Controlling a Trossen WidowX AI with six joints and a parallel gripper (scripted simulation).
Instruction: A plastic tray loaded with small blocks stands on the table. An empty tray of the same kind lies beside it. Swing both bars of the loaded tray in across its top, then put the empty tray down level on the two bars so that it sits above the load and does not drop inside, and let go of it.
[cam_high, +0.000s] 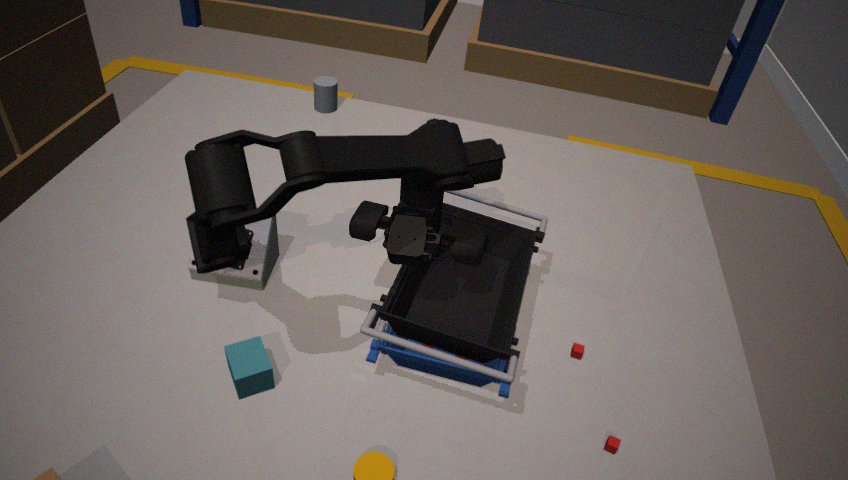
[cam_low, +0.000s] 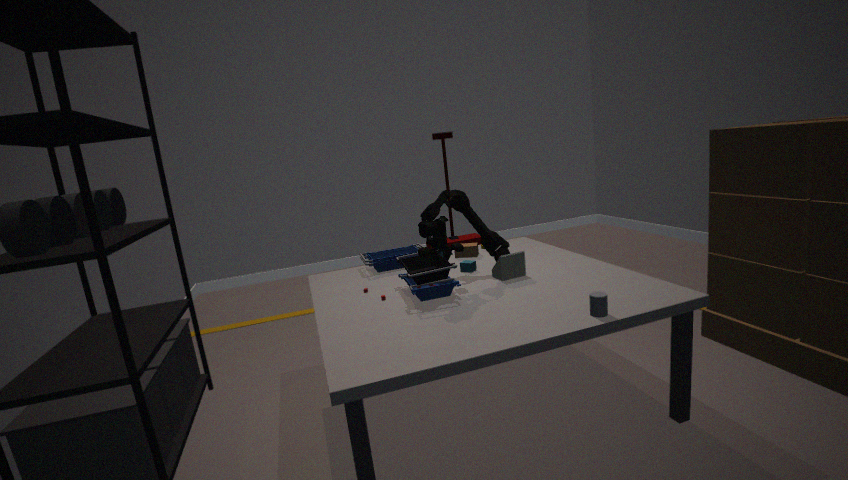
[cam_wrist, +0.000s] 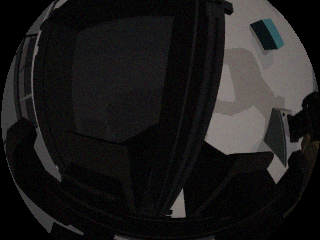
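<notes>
Right now the black tray is 7 cm ahead of my gripper tip, 1 cm to the right of it and 3 cm above it. Also, from my gripper tip: grey cylinder 34 cm behind, 58 cm to the left, 5 cm below.
</notes>
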